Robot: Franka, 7 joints.
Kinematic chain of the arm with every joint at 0, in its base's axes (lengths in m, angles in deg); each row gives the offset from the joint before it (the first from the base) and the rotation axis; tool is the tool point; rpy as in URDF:
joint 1: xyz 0 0 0.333 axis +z
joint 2: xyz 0 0 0 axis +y
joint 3: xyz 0 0 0.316 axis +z
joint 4: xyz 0.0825 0 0 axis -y
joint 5: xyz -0.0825 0 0.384 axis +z
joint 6: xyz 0 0 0 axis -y
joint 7: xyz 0.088 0 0 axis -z
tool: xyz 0 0 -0.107 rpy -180 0 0
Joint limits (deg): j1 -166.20..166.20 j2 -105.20..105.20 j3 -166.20..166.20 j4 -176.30..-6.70 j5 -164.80..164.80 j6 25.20..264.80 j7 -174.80..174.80
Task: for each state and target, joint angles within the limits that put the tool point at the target. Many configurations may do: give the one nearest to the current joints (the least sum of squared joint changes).
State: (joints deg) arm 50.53 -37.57 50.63 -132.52 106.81 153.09 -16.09
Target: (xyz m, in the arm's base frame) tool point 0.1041 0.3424 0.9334
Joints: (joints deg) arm 36.00 -33.15 23.58 -94.92 103.80 153.07 -16.09
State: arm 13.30 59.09 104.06 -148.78 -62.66 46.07 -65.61
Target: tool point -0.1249 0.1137 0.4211
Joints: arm 27.48 65.55 145.41 -159.42 -32.47 33.89 -65.61
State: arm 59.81 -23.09 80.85 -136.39 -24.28 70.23 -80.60
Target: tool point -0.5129 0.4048 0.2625
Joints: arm 18.31 -65.35 114.36 -94.11 -24.75 109.54 -80.60
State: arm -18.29 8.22 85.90 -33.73 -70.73 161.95 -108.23
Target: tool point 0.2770 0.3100 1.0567
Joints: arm -19.85 13.02 83.33 -46.26 -73.25 165.77 -108.23
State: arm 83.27 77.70 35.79 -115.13 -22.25 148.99 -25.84
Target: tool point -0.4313 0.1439 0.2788
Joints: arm 64.50 81.75 83.57 -145.83 -23.90 145.83 -25.84
